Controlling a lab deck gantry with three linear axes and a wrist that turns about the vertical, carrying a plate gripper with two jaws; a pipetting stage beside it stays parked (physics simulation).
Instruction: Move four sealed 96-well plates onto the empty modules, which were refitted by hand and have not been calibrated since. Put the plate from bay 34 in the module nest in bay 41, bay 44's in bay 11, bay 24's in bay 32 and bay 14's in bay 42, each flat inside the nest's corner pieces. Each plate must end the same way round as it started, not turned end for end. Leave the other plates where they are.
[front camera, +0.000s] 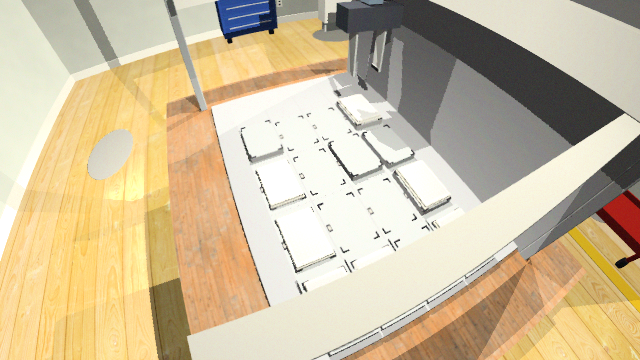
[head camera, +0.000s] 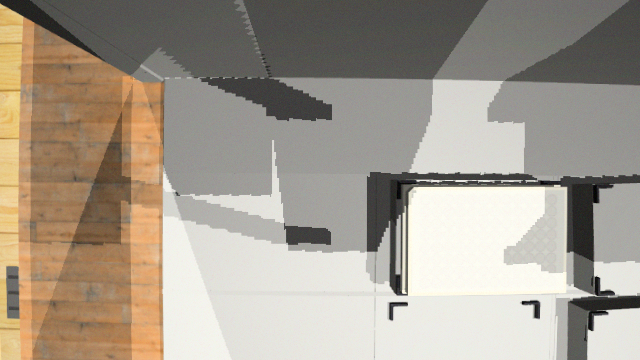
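Where they show: gripper, fingertip midpoint: (front camera: 363, 71); robot's base at its link origin: (front camera: 243, 134).
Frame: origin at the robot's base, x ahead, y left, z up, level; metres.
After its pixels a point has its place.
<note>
A white sealed plate (front camera: 359, 110) @(x 0.083, y 0.354, z 0.033 m) (head camera: 487, 240) @(x 0.062, y 0.365, z 0.033 m) lies on the module nest in bay 41. It looks flat; its right-hand corner pieces are hidden in the head view. My gripper (front camera: 366, 75) @(x 0.064, y 0.365, z 0.160 m) is open and empty, raised past the far end of that plate. The modules in bay 11 (front camera: 261, 140) @(x 0.075, y 0.042, z 0.019 m), bay 32 (front camera: 355, 157) @(x 0.242, y 0.251, z 0.019 m) (head camera: 617, 340) @(x 0.187, y 0.276, z 0.019 m) and bay 42 (front camera: 388, 144) @(x 0.235, y 0.362, z 0.019 m) (head camera: 620, 225) @(x 0.187, y 0.374, z 0.019 m) hold no plate. Plates in bay 14 (front camera: 325, 280) @(x 0.506, y 0.040, z 0.029 m), bay 24 (front camera: 372, 257) @(x 0.503, y 0.146, z 0.029 m) and bay 44 (front camera: 448, 218) @(x 0.504, y 0.356, z 0.029 m) show partly behind the front beam. Bay 34 is mostly hidden by that beam.
Plates stand in bay 12 (front camera: 280, 184) @(x 0.242, y 0.042, z 0.014 m), bay 13 (front camera: 305, 238) @(x 0.401, y 0.043, z 0.015 m) and bay 43 (front camera: 424, 184) @(x 0.400, y 0.358, z 0.033 m). The wide front beam (front camera: 400, 280) @(x 0.621, y 0.021, z 0.400 m) crosses the near end of the deck. A tall grey panel (front camera: 465, 115) @(x 0.339, y 0.499, z 0.166 m) runs along the bay 41 to 44 side. A post (front camera: 187, 60) @(x -0.207, y -0.104, z 0.191 m) stands at the far left.
</note>
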